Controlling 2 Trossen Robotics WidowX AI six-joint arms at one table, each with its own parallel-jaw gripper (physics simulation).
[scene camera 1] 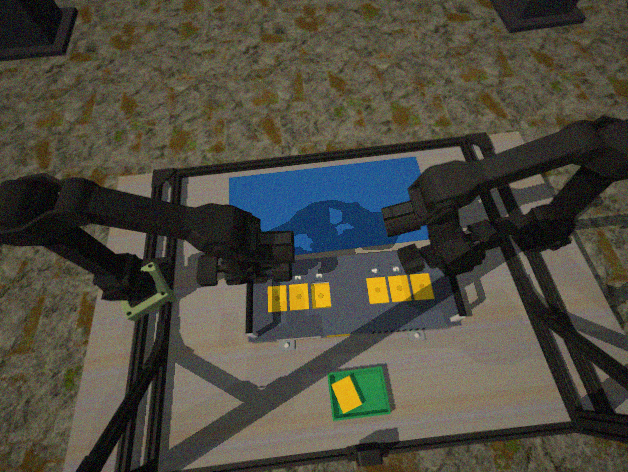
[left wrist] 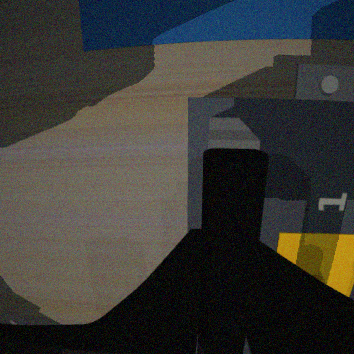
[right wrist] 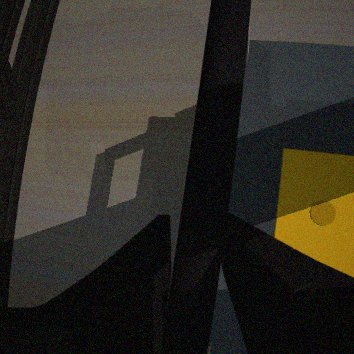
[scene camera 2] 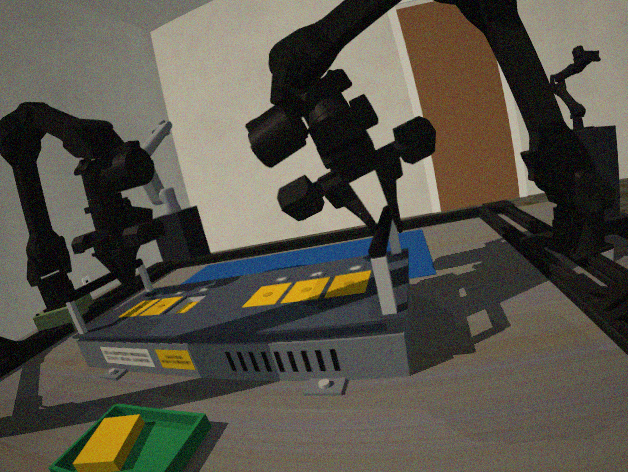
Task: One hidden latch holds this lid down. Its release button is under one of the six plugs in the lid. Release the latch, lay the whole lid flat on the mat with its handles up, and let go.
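Frame: origin at the left arm's base, x back, y up, z left, level; millimetres.
Seen in the pictures: left gripper, fingertip midpoint: (scene camera 1: pixel 252 280) (left wrist: pixel 215 239) (scene camera 2: pixel 129 285); right gripper, fingertip midpoint: (right wrist: pixel 193 225) (scene camera 2: pixel 392 236); left arm's base, origin of the base link: (scene camera 1: pixel 140 289) (scene camera 2: pixel 62 304); right arm's base, origin of the base link: (scene camera 1: pixel 529 242) (scene camera 2: pixel 579 248).
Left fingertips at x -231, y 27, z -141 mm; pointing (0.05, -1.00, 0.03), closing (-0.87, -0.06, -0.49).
Observation:
Pixels of each thing's top centre, then the offset from my left fingertips to it. "pt": a spot on its surface instead. Level surfaces: height alone.
- dark grey lid, surface spot: (scene camera 2: pixel 223 299) (scene camera 1: pixel 348 292) pt dy -21, dx -170, dz -142 mm
- yellow plug, middle of its top: (scene camera 2: pixel 108 437) (scene camera 1: pixel 346 394) dy -64, dx -44, dz -309 mm
- green tray, middle of its top: (scene camera 2: pixel 126 441) (scene camera 1: pixel 358 392) dy -63, dx -67, dz -320 mm
- right handle, surface spot: (right wrist: pixel 215 125) (scene camera 1: pixel 455 285) pt dy +46, dx -346, dz -264 mm
- blue mat, its level: dy -78 mm
The dark grey lid (scene camera 1: pixel 350 291) (scene camera 2: pixel 223 299) lies over the grey box (scene camera 2: pixel 210 355); its right end looks slightly raised in scene camera 2. Yellow patches show in the lid; the third from the left (scene camera 1: pixel 320 295) (scene camera 2: pixel 189 304) looks recessed. One yellow plug (scene camera 1: pixel 346 394) (scene camera 2: pixel 109 441) lies in the green tray (scene camera 1: pixel 378 390) (scene camera 2: pixel 157 446). My left gripper (scene camera 1: pixel 248 278) (scene camera 2: pixel 130 280) is shut on the lid's left handle (scene camera 1: pixel 249 309) (left wrist: pixel 234 185). My right gripper (scene camera 1: pixel 453 274) (scene camera 2: pixel 386 223) is shut on the right handle (scene camera 1: pixel 459 296) (right wrist: pixel 215 125). The latch is hidden.
The blue mat (scene camera 1: pixel 253 197) (scene camera 2: pixel 421 253) (left wrist: pixel 120 25) lies behind the box, partly in the arms' shadow. Dark frame rails (scene camera 1: pixel 329 153) surround the table. A pale green bracket (scene camera 1: pixel 157 289) is at the left rail. Small bolted tabs (scene camera 2: pixel 324 385) stick out from the box's base.

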